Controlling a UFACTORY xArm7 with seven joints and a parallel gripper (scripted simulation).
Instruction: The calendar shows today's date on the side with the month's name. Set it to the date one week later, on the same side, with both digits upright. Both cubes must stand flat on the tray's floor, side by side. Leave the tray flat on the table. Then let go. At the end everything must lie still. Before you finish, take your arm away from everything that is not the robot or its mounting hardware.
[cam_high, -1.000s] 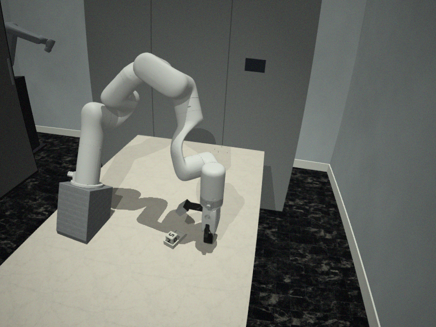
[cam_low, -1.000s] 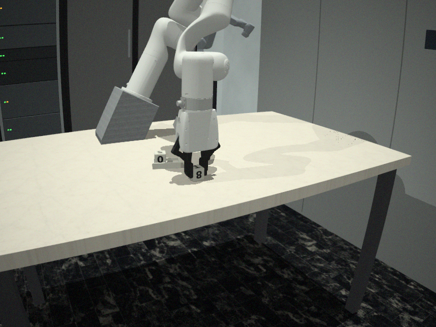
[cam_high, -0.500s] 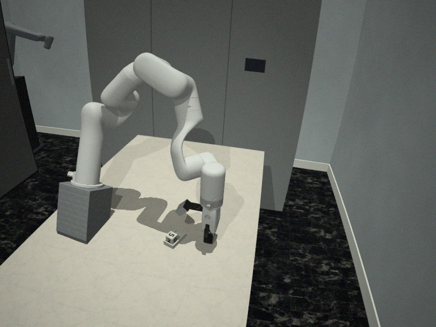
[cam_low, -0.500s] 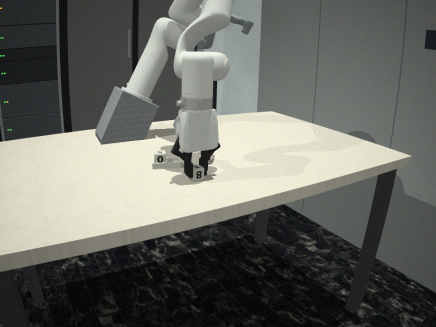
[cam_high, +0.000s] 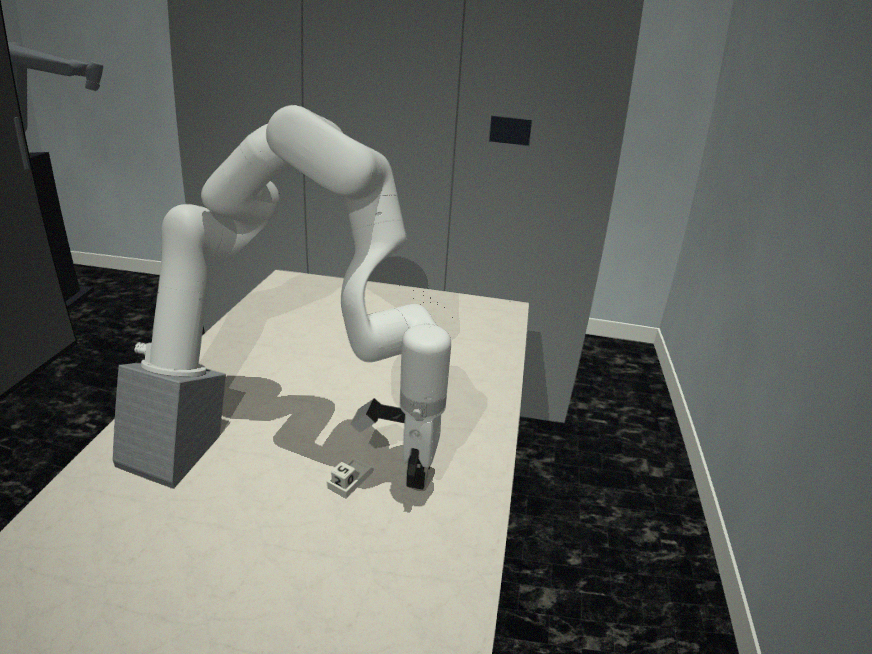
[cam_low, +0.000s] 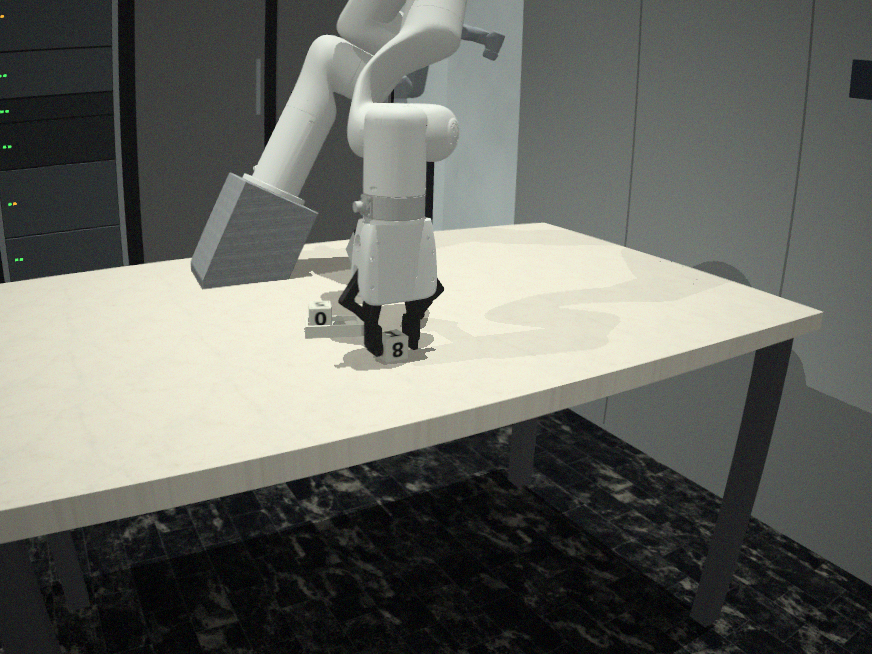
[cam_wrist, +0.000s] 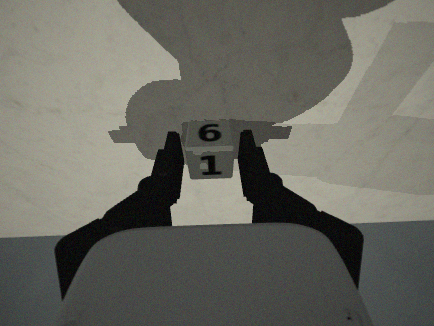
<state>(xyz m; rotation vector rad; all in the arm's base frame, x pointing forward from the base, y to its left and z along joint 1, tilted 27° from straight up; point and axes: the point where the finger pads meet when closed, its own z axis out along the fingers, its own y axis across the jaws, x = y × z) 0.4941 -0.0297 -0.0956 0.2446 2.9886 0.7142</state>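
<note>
My gripper is now 1 cm above the digit cube. The rest, counted from my hand: tray: 13 cm behind, 1 cm to the right, 2 cm below.
</note>
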